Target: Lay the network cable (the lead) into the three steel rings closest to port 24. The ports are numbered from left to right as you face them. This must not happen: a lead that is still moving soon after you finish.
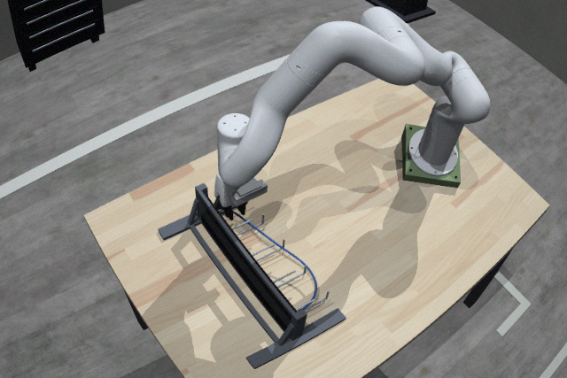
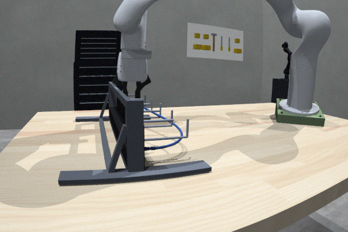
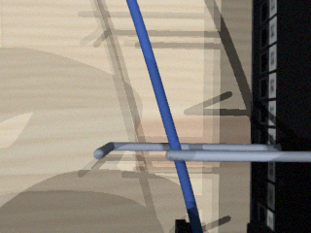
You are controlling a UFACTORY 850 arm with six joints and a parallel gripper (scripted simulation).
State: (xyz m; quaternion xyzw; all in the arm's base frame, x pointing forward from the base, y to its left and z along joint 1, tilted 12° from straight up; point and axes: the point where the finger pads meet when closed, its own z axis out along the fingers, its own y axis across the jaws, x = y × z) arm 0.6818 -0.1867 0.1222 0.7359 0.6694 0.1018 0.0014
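My hand is 10 cm to the left of the free plug, 6 cm above it and 3 cm short of it. Also, from my hand: dark grey patch panel: 14 cm to the left, 7 cm ahead, 3 cm below.
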